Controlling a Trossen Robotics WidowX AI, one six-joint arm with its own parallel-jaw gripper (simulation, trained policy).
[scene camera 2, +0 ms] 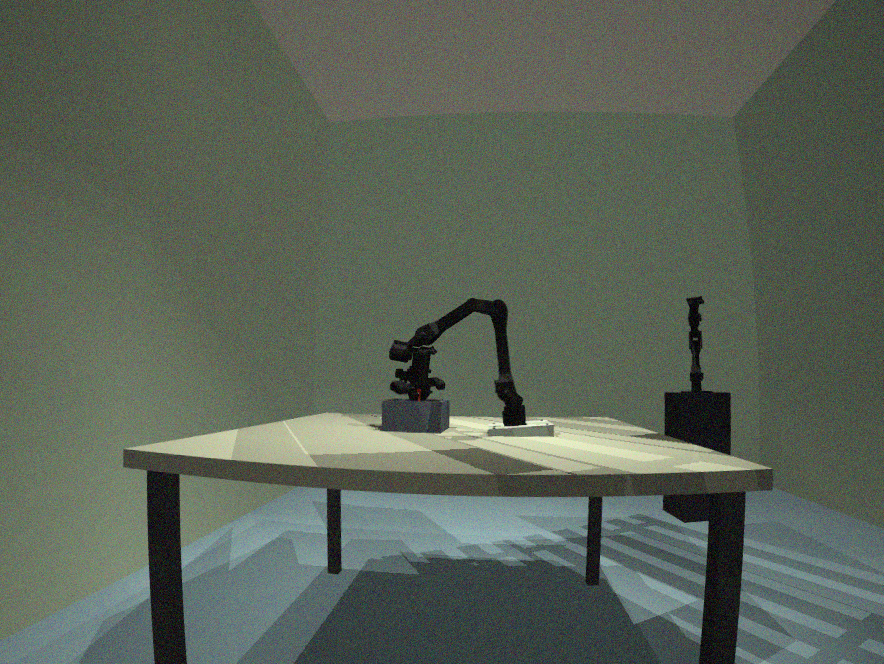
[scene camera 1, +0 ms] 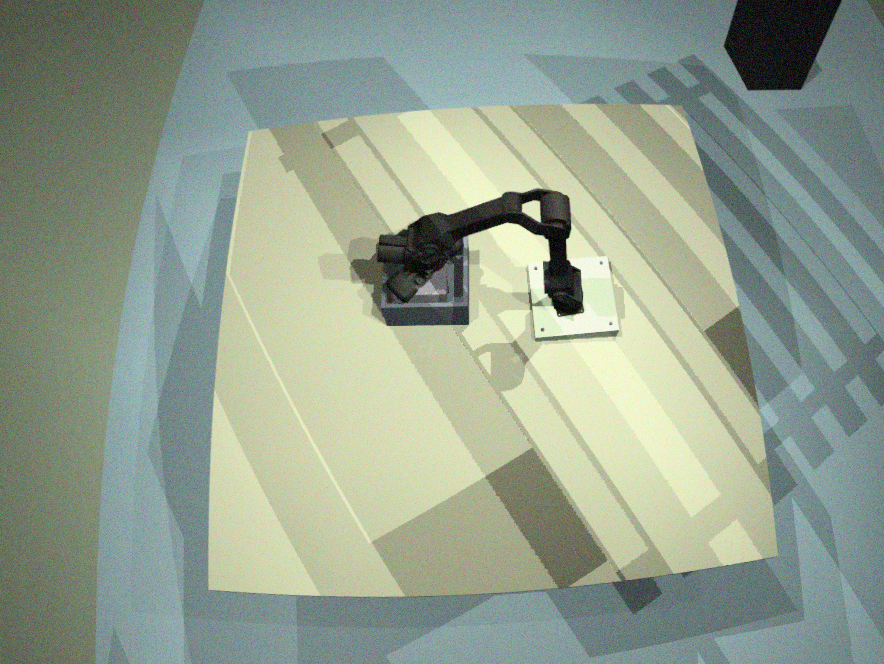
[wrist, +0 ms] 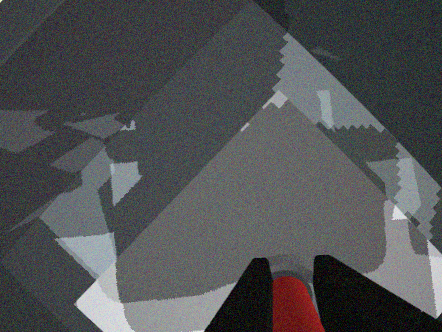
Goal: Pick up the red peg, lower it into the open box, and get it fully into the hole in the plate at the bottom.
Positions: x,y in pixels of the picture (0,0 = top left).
Labels:
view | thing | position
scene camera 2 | my gripper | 415,409
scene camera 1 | my gripper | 423,272
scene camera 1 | grey plate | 435,290
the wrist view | my gripper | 290,270
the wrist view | grey plate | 279,189

